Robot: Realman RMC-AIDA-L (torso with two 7-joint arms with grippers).
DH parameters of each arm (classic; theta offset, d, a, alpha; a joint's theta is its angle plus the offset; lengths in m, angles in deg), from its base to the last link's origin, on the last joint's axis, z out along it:
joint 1: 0 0.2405 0 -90
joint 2: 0 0 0 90
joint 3: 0 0.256 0 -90
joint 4: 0 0 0 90
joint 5: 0 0.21 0 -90
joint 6: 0 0 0 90
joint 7: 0 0.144 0 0
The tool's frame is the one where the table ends.
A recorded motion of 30 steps. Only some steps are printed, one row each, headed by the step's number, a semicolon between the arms.
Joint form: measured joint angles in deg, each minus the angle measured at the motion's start. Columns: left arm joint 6, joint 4, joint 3, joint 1, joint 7, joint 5, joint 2; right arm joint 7, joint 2, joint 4, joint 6, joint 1, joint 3, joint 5.
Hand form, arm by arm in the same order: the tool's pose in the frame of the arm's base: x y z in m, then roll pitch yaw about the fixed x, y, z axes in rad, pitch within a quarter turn. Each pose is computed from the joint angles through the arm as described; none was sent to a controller.
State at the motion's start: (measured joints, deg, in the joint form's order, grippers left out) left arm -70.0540 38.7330 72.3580 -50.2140 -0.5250 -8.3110 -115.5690; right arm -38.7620 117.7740 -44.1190 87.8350 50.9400 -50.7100 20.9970
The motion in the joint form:
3: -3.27 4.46 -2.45 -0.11 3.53 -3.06 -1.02; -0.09 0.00 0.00 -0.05 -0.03 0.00 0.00
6: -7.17 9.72 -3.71 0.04 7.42 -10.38 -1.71; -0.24 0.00 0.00 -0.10 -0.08 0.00 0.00
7: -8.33 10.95 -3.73 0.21 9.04 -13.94 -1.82; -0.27 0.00 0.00 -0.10 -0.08 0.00 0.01
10: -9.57 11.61 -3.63 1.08 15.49 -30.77 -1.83; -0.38 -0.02 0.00 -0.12 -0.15 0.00 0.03
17: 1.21 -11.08 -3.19 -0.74 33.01 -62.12 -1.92; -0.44 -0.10 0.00 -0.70 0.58 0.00 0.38
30: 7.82 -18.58 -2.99 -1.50 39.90 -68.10 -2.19; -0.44 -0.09 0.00 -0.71 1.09 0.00 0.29
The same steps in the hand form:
3: -0.2433 0.4159 0.0022 -2.3333 -0.0478 1.3131; 0.2220 0.3909 0.0003 -2.7762 -0.1675 -1.0393
6: -0.2124 0.4152 -0.0032 -2.4787 -0.0417 1.2619; 0.2224 0.3908 0.0003 -2.7761 -0.1678 -1.0375
7: -0.2023 0.4131 -0.0067 -2.5414 -0.0343 1.2421; 0.2224 0.3908 0.0003 -2.7763 -0.1679 -1.0369
10: -0.1694 0.4041 -0.0235 -2.8236 -0.0482 1.1804; 0.2229 0.3907 0.0004 -2.7764 -0.1680 -1.0362
17: -0.1642 0.3951 -0.0735 3.0335 -0.1834 1.2903; 0.2174 0.3953 0.0008 -2.7742 -0.1569 -1.0187
30: -0.1783 0.3981 -0.0863 3.0318 -0.2616 1.3236; 0.2140 0.3972 0.0008 -2.7730 -0.1577 -1.0100

